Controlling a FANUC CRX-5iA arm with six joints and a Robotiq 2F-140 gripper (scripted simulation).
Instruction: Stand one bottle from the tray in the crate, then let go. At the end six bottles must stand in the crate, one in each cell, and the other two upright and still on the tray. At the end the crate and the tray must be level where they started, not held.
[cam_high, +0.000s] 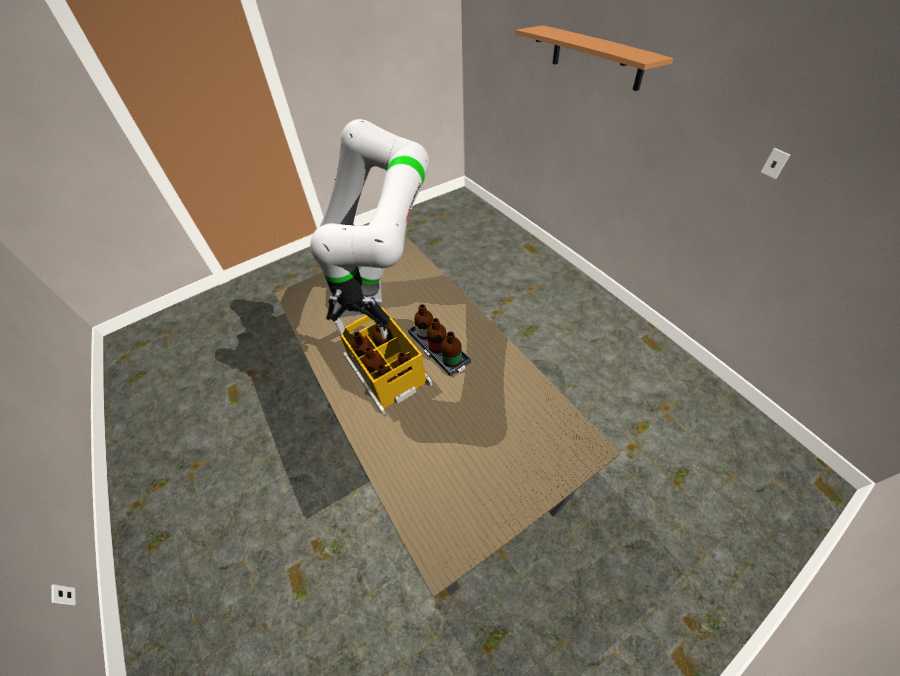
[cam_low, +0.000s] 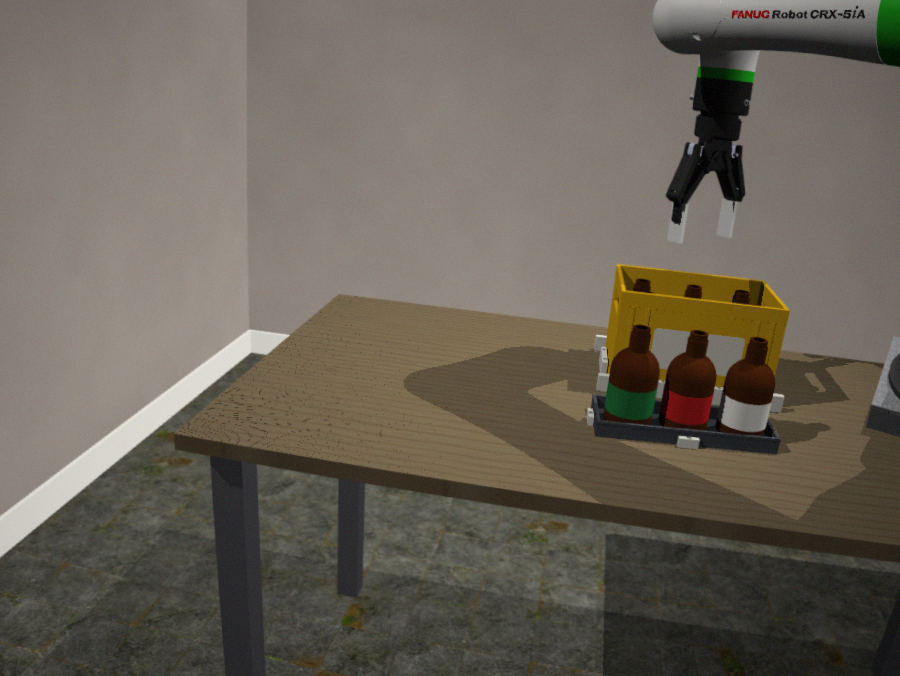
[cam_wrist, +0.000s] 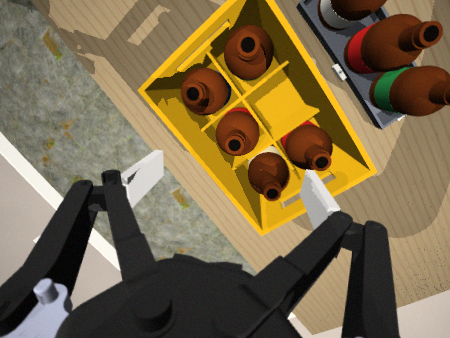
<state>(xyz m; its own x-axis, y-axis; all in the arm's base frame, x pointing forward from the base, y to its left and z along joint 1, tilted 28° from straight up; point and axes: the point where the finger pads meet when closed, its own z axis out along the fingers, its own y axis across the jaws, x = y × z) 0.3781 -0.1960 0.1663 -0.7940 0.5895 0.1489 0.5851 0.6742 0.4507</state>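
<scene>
Now: hand 70 mm short of the green-banded bottle, 280 mm to the right of it and 170 mm above it. From my hand the other things lie so: white-banded bottle: 100 mm behind, 250 mm to the left, 170 mm below; then dark grey tray: 10 mm behind, 260 mm to the left, 250 mm below; then crate: 10 mm behind, 40 mm to the left, 180 mm below.
</scene>
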